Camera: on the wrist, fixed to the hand. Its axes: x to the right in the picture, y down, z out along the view.
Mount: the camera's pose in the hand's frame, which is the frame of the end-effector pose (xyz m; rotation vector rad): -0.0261 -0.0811 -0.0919 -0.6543 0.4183 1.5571
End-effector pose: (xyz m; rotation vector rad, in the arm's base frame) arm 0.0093 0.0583 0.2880 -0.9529 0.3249 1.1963
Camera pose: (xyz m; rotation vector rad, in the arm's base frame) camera 0.0952 -0.0330 0.2881 1.4510 -1.0995 -2.4079
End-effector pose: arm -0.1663 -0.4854 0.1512 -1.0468 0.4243 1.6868
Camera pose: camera -0.0521 -0.5355 0.1386 1.1736 -0.8176 -2.0868
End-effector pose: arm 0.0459 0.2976 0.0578 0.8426 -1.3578 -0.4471
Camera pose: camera 0.1444 0.2889 -0.0192 -0.7080 -0.9996 0.4929
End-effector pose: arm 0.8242 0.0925 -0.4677 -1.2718 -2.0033 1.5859
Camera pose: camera 0.8650 0.1305 -0.3555 2.4143 0.7444 -0.4603
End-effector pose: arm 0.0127 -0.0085 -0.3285 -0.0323 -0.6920 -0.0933
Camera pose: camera 0.0433 -0.0928 -0.4160 -1.1243 -0.0491 1.1446
